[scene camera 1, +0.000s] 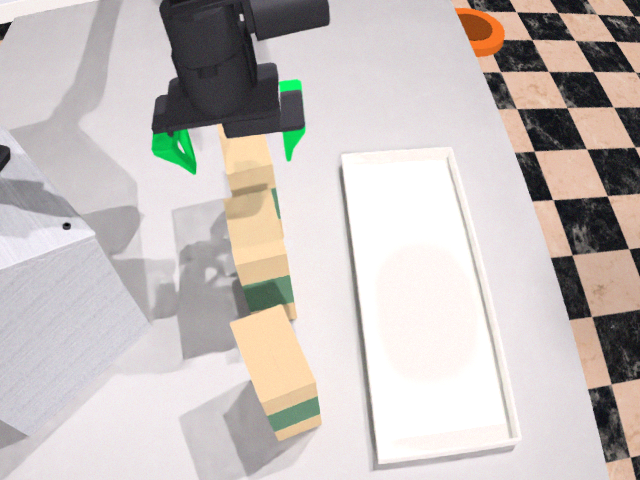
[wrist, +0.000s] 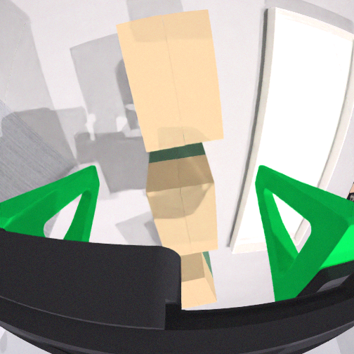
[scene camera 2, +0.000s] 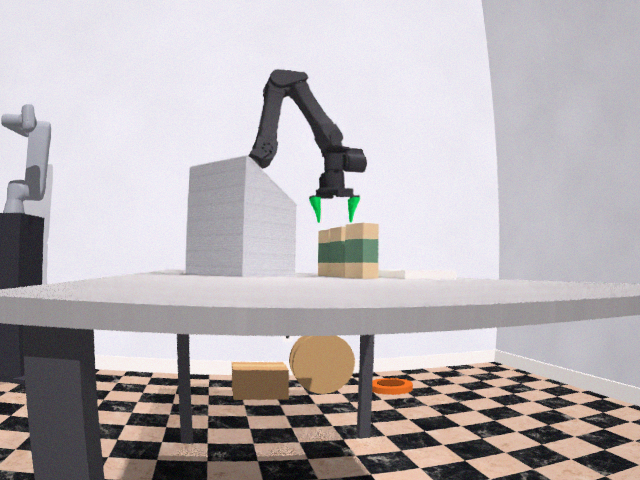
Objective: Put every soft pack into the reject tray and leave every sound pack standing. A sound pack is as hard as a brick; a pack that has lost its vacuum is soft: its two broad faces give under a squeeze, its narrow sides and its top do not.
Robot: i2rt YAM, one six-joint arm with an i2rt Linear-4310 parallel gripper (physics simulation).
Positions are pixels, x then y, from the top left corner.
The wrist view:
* my gripper: 176,174
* white reject tray: 297,128
